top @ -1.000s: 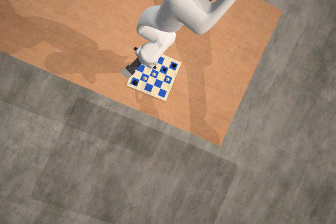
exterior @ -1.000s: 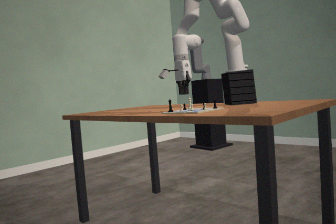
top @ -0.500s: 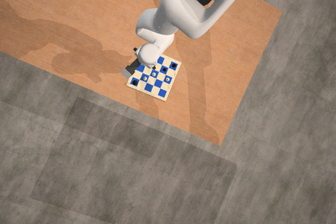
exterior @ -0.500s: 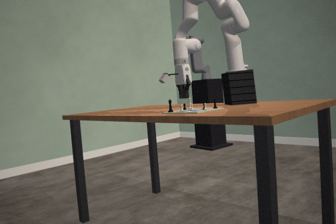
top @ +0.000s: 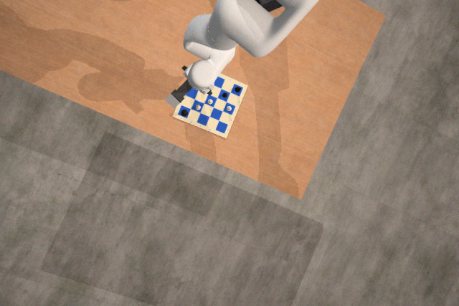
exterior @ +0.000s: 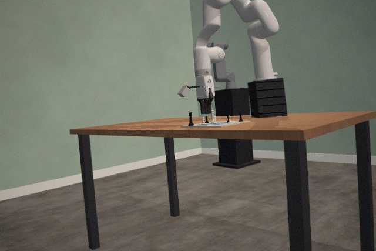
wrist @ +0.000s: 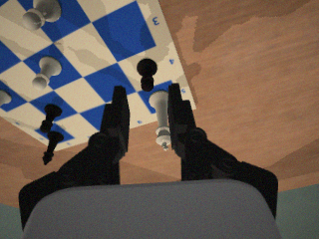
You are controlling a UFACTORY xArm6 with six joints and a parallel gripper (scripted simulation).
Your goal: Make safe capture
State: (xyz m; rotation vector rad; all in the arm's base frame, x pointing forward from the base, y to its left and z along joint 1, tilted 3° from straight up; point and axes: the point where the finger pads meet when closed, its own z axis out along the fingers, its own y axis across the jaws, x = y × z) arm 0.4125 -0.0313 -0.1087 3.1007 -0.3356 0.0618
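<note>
My hand is 40 mm past the tall white piece and 30 mm above it. From my hand the other things lie so: blue-and-cream chessboard 80 mm to the left, 60 mm below, 20 mm ahead; then tall black piece 110 mm ahead, 30 mm below, 20 mm to the left.
</note>
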